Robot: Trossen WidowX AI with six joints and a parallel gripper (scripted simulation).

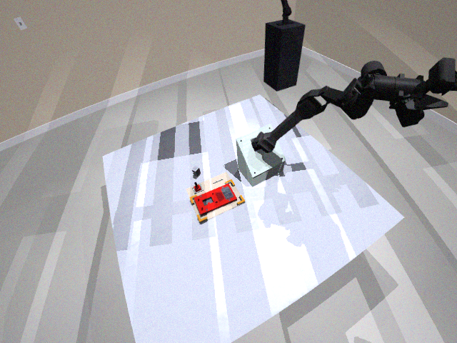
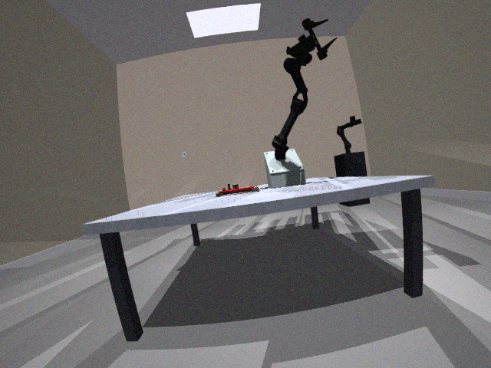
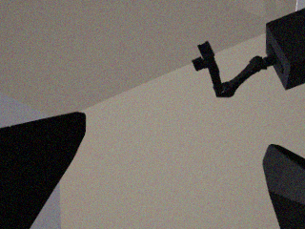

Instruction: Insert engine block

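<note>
Now: the grey engine block 560 mm ahead of my gripper tip, 650 mm to the right of it and 650 mm below it.
</note>
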